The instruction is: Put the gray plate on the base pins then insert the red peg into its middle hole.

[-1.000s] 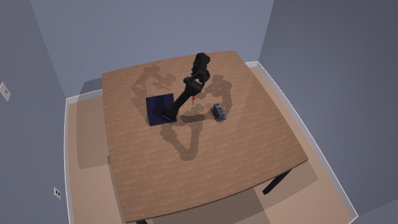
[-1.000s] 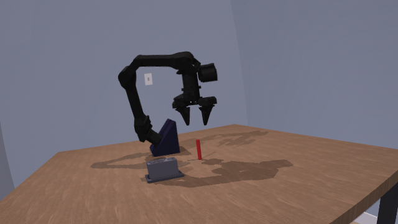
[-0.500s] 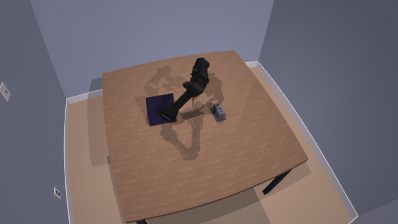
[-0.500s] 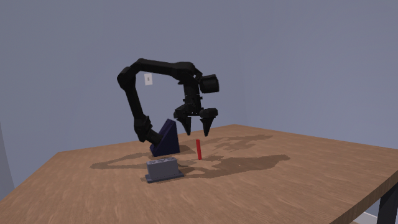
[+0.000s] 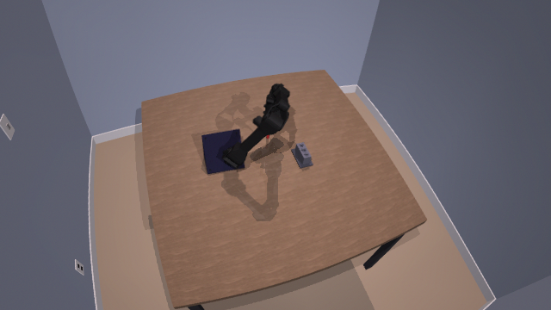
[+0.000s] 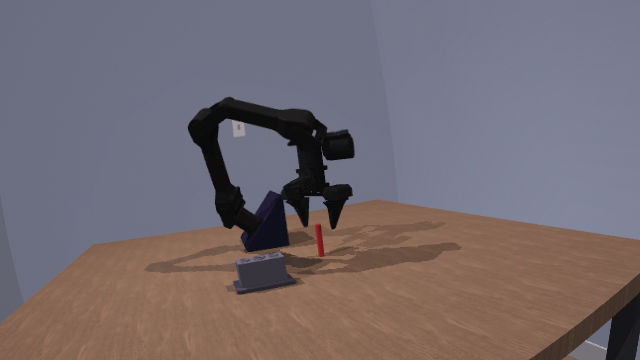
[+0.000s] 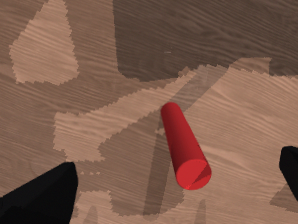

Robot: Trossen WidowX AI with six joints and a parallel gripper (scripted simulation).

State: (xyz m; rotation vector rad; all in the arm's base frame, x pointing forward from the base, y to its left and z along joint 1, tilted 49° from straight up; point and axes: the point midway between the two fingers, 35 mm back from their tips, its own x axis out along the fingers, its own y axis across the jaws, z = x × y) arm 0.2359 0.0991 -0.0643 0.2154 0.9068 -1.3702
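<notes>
The red peg lies 3 cm below my gripper tip. Round my gripper tip: gray plate 12 cm ahead, 18 cm to the right, 3 cm below; base 12 cm ahead, 18 cm to the right, 6 cm below.
</notes>
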